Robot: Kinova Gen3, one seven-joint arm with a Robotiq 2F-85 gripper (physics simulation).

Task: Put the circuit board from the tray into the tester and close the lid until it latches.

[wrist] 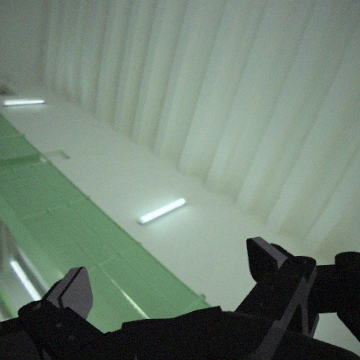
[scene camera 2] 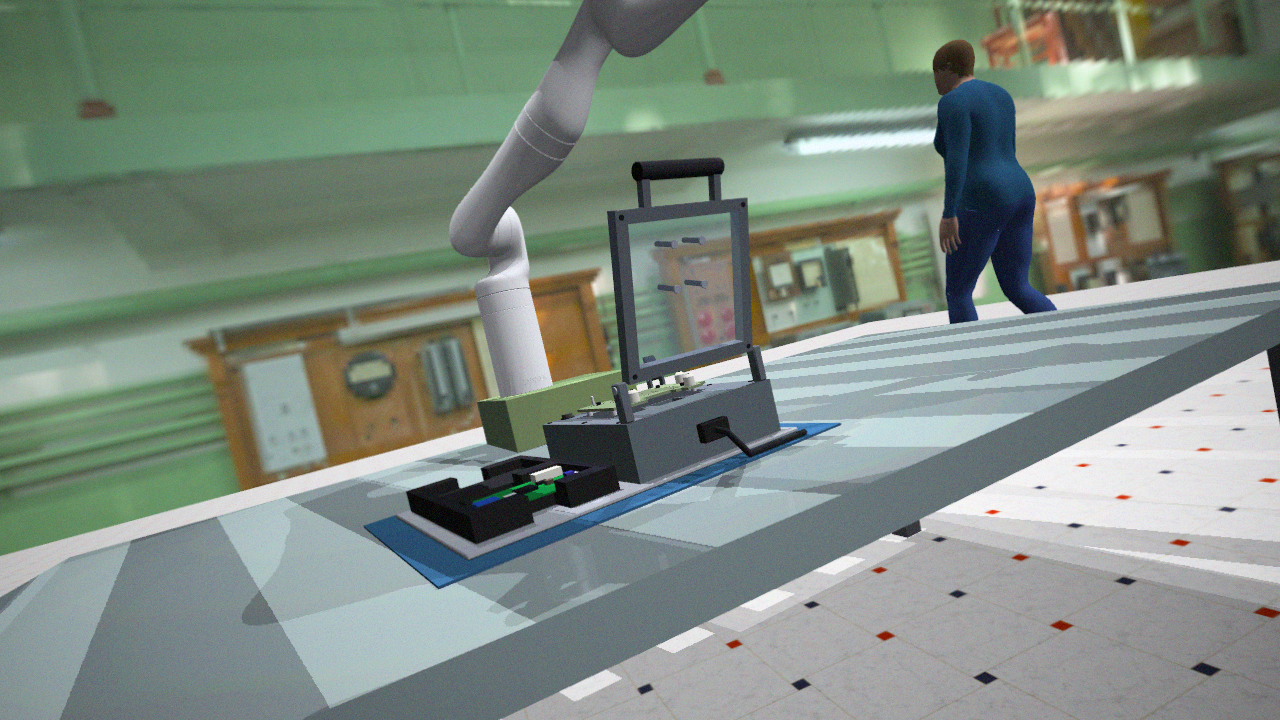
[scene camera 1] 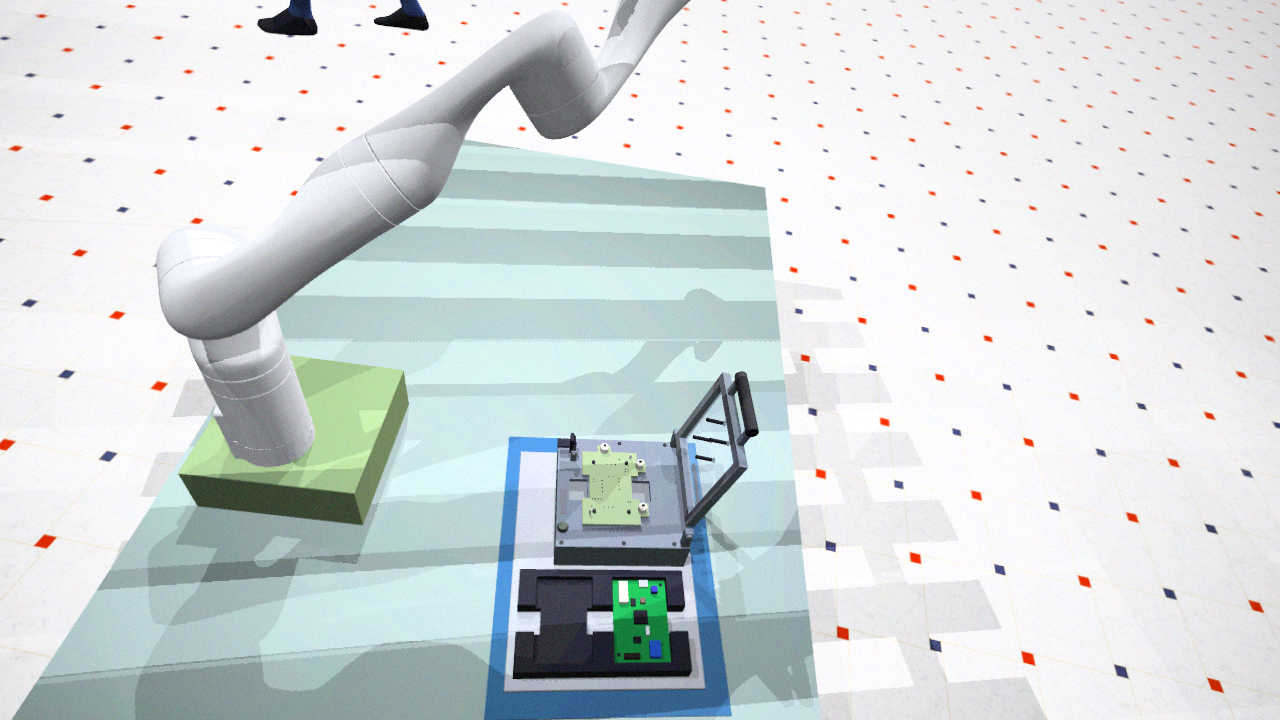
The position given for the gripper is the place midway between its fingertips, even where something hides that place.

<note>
The gripper (wrist: 169,269) is open and holds nothing. Further things: a green circuit board (scene camera 1: 640,623) and a clear lid (scene camera 2: 681,273).
The clear lid shows as well in scene camera 1 (scene camera 1: 710,445). The wrist view does not show the green circuit board: it is out of frame.
</note>
